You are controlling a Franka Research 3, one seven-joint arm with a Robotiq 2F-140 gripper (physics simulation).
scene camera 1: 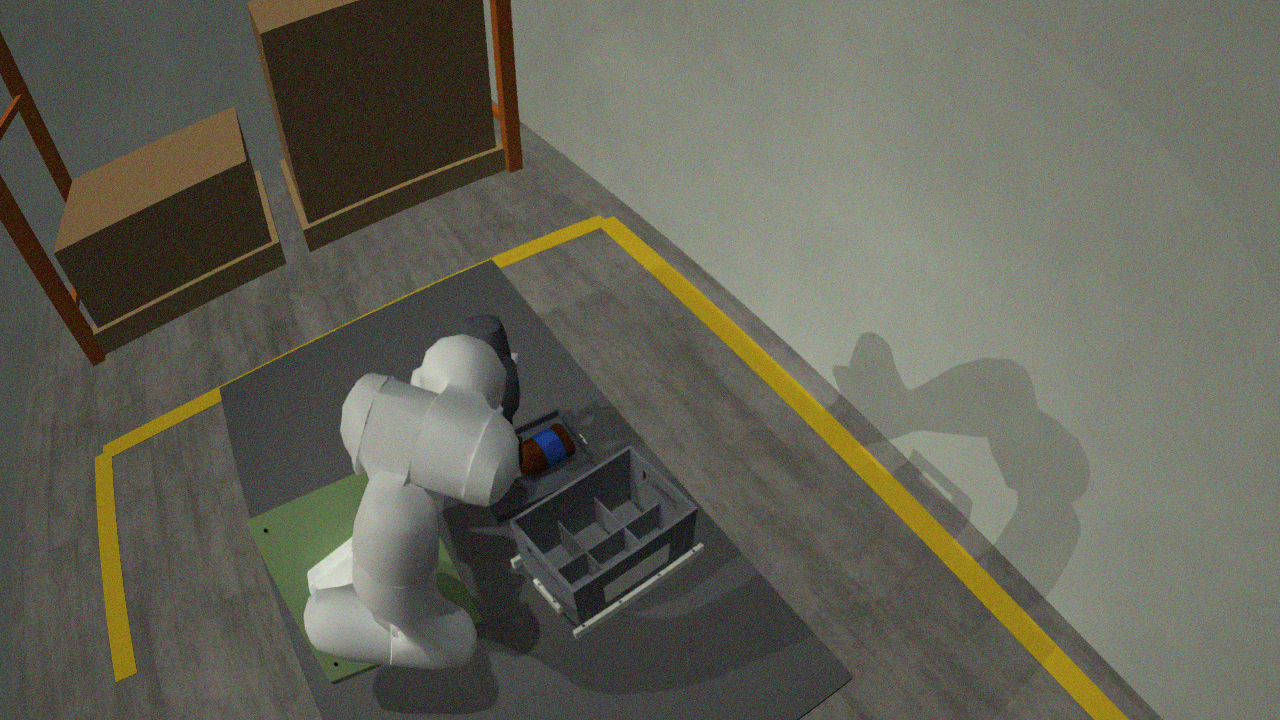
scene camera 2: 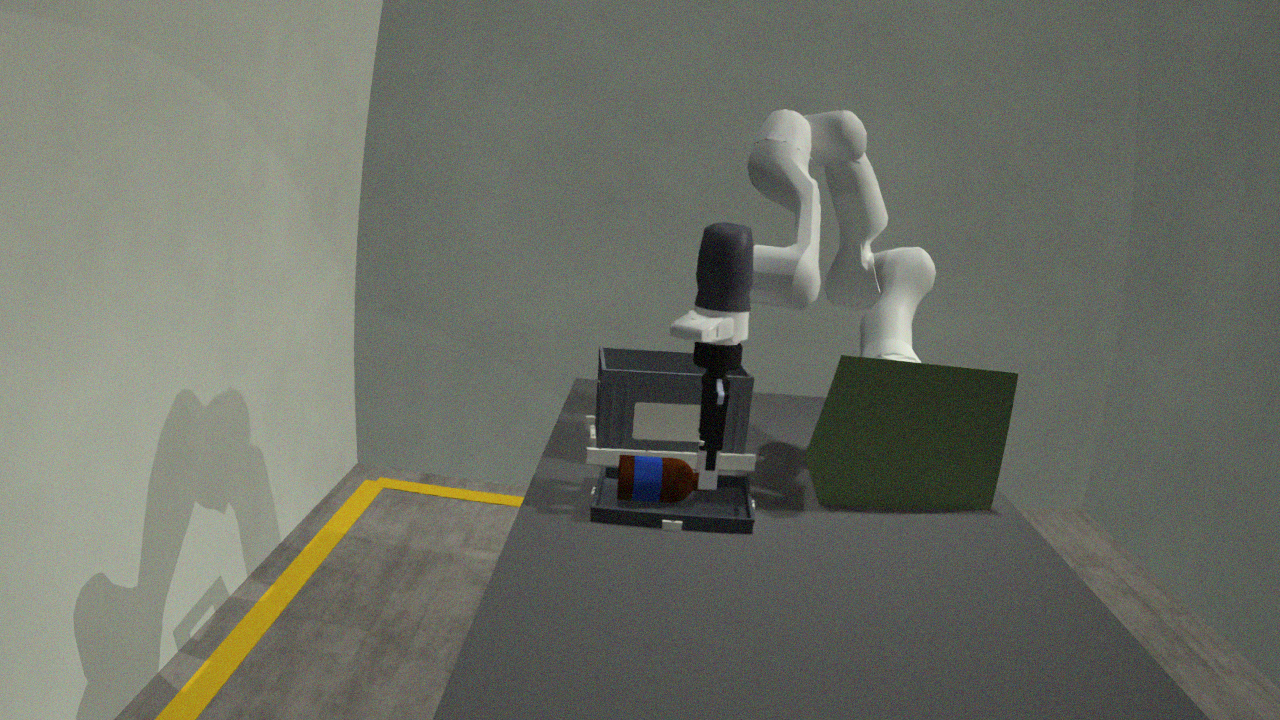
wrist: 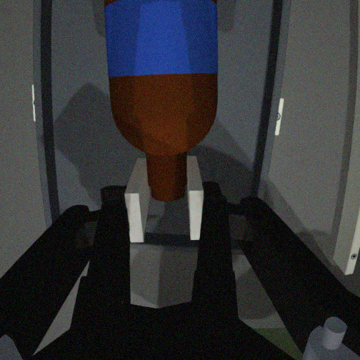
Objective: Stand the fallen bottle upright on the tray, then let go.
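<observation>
My gripper (scene camera 2: 705, 485), with a white rail (scene camera 2: 594, 456). A white rail (scene camera 1: 689, 556). Gripper (wrist: 167, 175) too.
</observation>
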